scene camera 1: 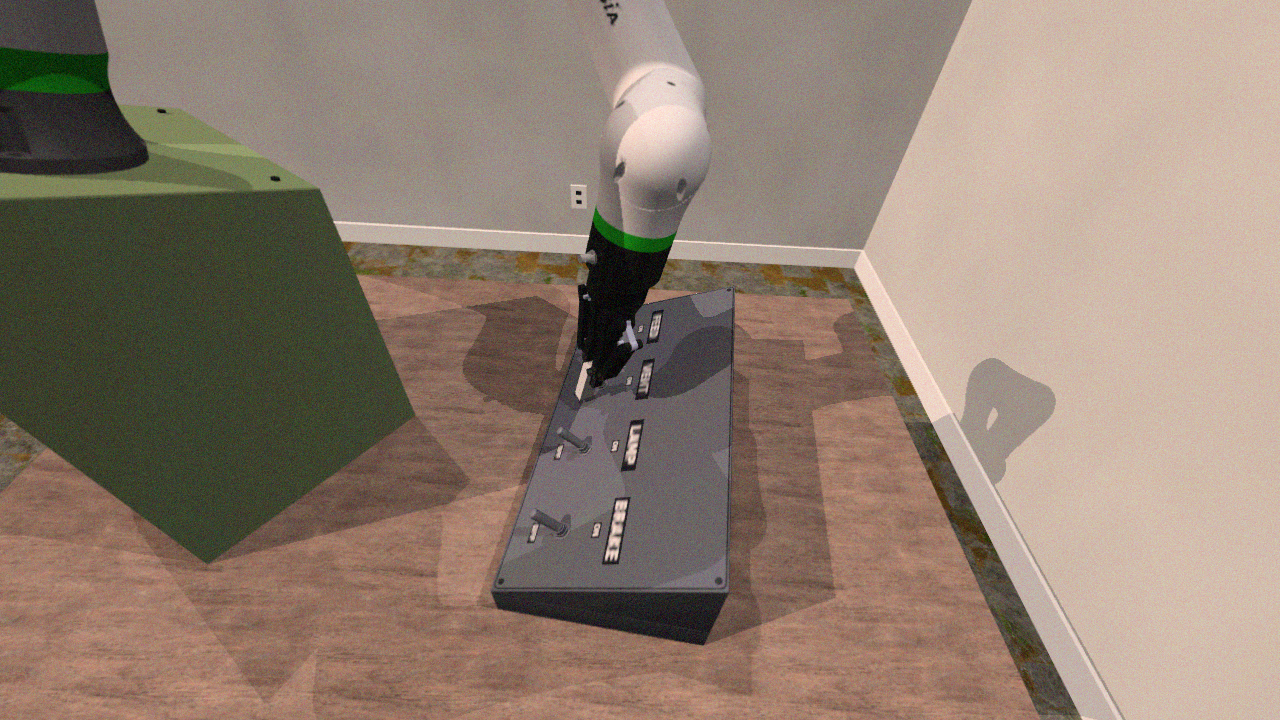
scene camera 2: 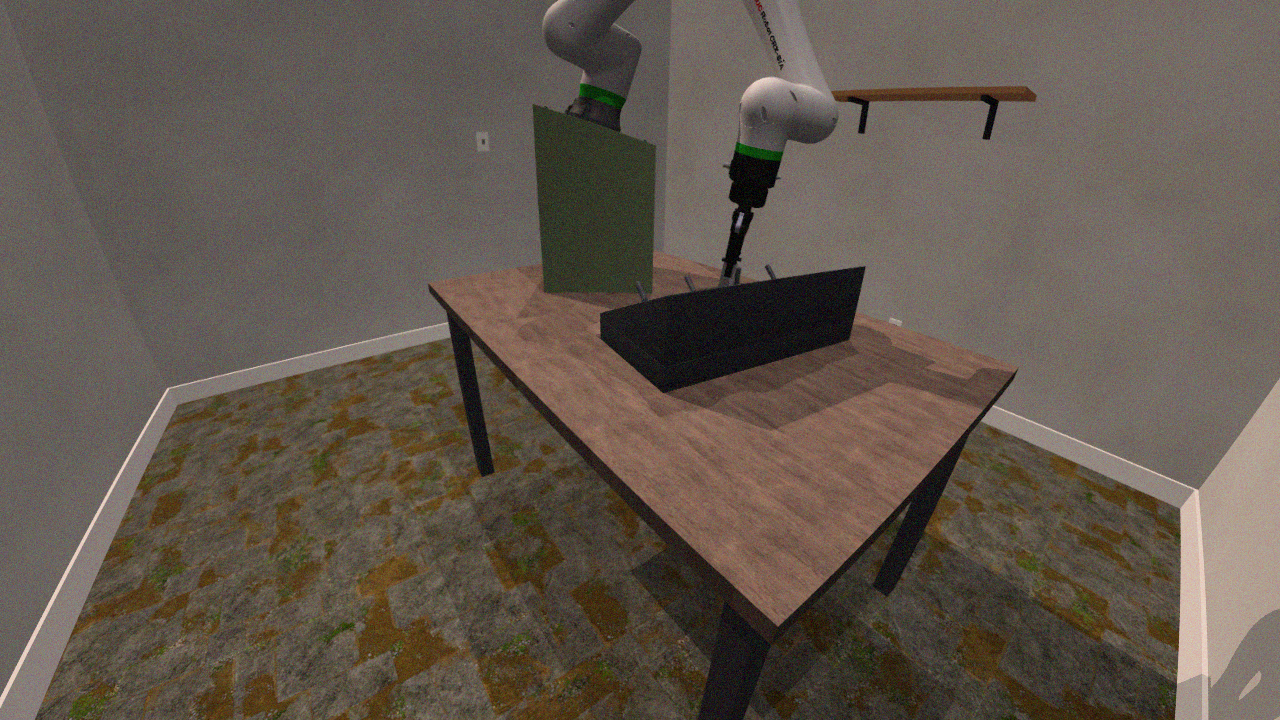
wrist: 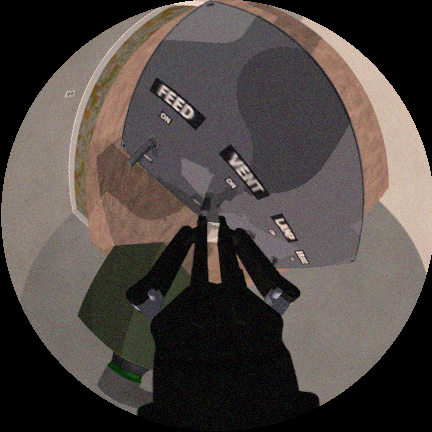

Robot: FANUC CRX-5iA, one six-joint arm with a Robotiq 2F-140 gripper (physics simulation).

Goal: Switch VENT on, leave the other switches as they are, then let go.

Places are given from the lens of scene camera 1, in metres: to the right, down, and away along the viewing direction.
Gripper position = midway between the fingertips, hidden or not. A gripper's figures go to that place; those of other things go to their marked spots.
gripper (scene camera 1: pixel 585 394): -0.08, 0.05, 0.76
grey sloped switch panel (scene camera 1: pixel 645 505): 0.01, 0.17, 0.59
